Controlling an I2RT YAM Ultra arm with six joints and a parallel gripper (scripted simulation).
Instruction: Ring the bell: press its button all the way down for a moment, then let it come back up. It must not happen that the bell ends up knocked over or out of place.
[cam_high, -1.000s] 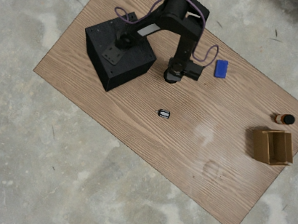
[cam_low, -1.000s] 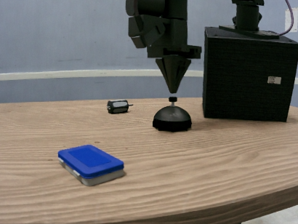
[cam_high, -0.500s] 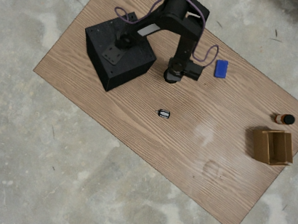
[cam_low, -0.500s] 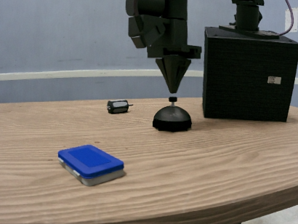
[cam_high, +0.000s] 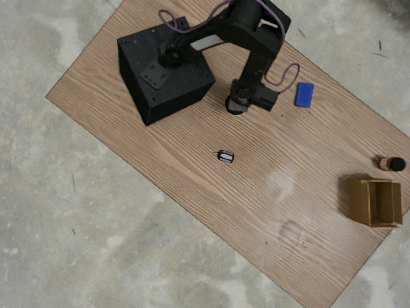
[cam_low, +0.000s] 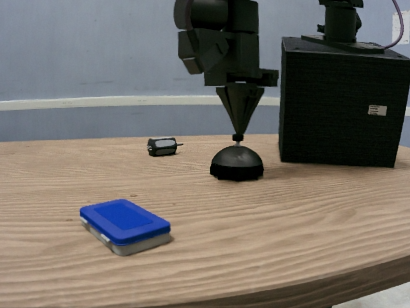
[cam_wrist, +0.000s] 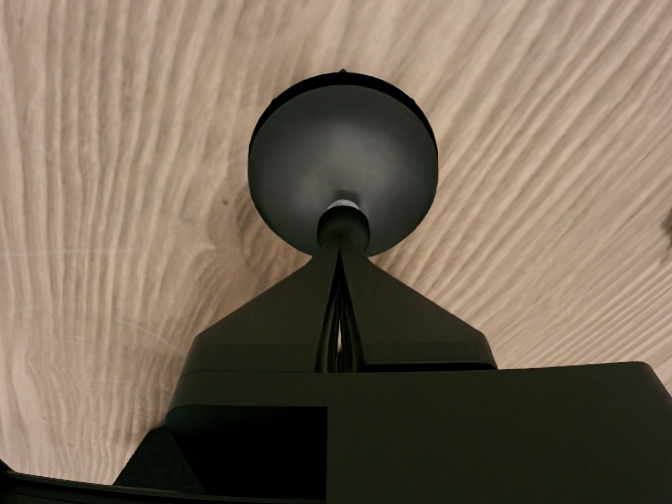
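Now: the button 2 cm below my hand. Round my hand: bell 3 cm below; blue case 19 cm ahead, 18 cm to the left, 6 cm below; small bottle 58 cm ahead, 16 cm to the left, 3 cm below.
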